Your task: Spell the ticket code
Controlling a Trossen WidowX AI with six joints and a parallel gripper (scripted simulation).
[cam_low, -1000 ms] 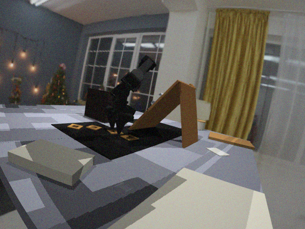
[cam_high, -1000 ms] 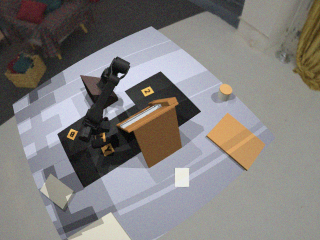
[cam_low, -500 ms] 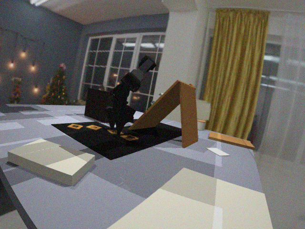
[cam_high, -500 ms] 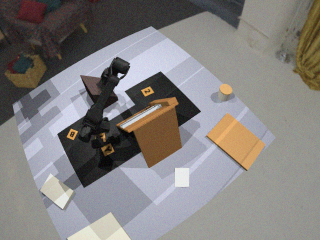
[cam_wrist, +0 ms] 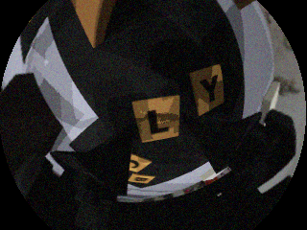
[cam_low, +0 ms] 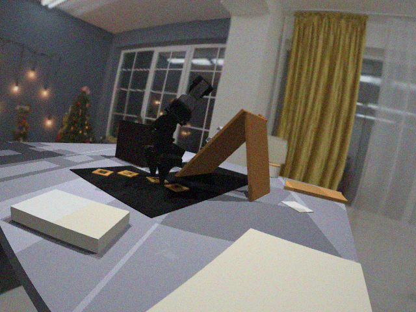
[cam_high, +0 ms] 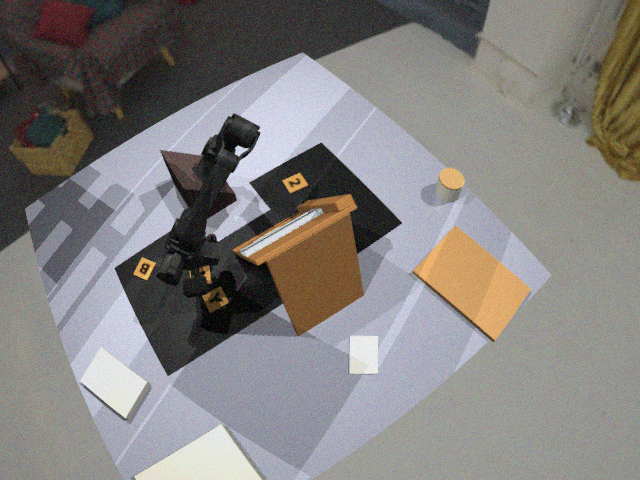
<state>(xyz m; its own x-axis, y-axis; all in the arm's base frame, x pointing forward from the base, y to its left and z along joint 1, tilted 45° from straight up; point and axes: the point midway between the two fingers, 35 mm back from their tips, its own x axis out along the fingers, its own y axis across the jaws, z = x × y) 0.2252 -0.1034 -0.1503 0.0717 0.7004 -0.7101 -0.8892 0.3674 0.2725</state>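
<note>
Now: gripper tip right at the tile. Also, from my gripper tip: cream box: 100 mm ahead, 380 mm to the right, 10 mm above; then flat orange slab: 510 mm ahead, 550 mm to the left; then white card: 440 mm ahead, 190 mm to the left.
</note>
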